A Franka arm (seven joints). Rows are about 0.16 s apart.
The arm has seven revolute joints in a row. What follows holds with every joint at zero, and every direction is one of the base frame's. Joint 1 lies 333 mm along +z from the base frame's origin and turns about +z. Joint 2 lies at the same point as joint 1 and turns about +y. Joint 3 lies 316 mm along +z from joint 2 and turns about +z. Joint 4 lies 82.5 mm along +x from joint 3 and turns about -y. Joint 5 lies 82.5 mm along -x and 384 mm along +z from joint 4 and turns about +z. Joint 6 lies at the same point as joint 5 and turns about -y. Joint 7 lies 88 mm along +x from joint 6 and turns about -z. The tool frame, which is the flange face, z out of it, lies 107 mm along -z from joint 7; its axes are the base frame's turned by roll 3.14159, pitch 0 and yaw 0 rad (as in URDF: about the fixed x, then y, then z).
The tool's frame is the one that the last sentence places.
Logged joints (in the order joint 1, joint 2, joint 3, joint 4, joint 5, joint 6, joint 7), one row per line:
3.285, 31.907, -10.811, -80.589, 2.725, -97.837, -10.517
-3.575, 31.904, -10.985, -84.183, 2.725, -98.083, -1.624
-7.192, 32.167, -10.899, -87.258, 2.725, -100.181, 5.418
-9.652, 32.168, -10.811, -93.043, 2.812, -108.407, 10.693
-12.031, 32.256, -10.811, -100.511, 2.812, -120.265, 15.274
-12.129, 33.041, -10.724, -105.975, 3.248, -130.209, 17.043
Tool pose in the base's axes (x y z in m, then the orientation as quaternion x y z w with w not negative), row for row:
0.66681, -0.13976, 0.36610, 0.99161, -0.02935, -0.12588, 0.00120
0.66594, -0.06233, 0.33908, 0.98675, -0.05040, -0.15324, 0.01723
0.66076, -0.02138, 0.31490, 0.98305, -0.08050, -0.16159, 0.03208
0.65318, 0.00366, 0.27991, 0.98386, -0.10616, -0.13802, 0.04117
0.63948, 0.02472, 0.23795, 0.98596, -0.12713, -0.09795, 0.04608
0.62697, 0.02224, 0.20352, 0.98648, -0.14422, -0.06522, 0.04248
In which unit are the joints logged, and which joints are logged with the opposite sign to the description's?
The joints are logged in degrees. Opposite sign: joint 1, joint 6.
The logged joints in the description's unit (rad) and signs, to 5 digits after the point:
-0.05733, 0.55688, -0.18869, -1.40654, 0.04756, 1.70758, -0.18356
0.06240, 0.55683, -0.19172, -1.46927, 0.04756, 1.71187, -0.02834
0.12552, 0.56142, -0.19022, -1.52294, 0.04756, 1.74849, 0.09456
0.16846, 0.56144, -0.18869, -1.62391, 0.04908, 1.89206, 0.18663
0.20998, 0.56297, -0.18869, -1.75425, 0.04908, 2.09902, 0.26658
0.21169, 0.57667, -0.18717, -1.84961, 0.05669, 2.27258, 0.29746

